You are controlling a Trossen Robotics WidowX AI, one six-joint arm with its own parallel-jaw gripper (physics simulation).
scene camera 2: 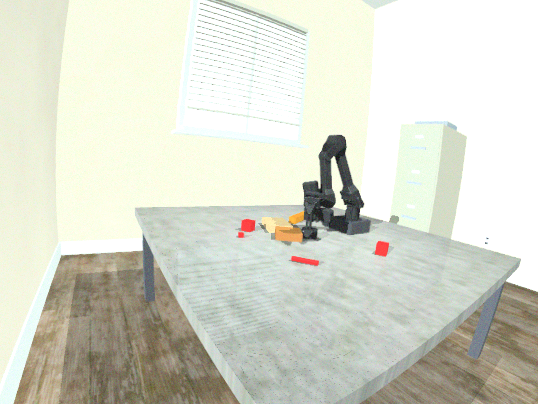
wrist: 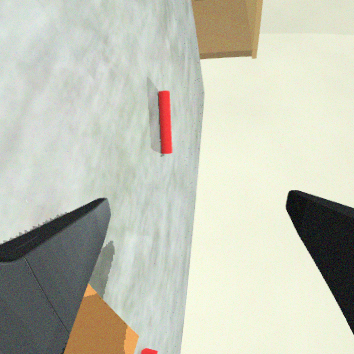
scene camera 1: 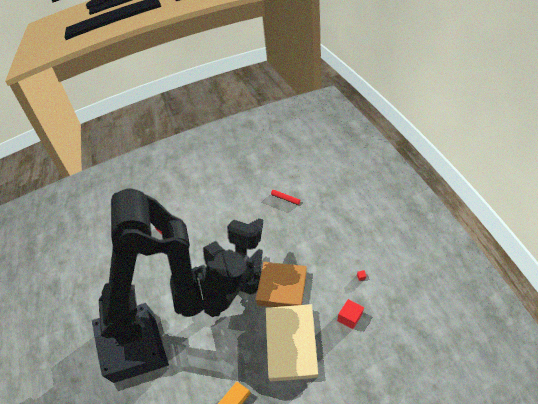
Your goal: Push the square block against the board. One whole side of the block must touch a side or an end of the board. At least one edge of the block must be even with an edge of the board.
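Observation:
With its fingers open, my gripper (scene camera 1: 261, 235) touches a square block (scene camera 1: 281, 285). I also see my gripper (scene camera 2: 308, 225) from another view, and the wrist view shows both the gripper (wrist: 198, 202) and the block (wrist: 95, 319). A pale tan board (scene camera 1: 291, 348) rests on the table, though in the wrist view the board is out of frame.

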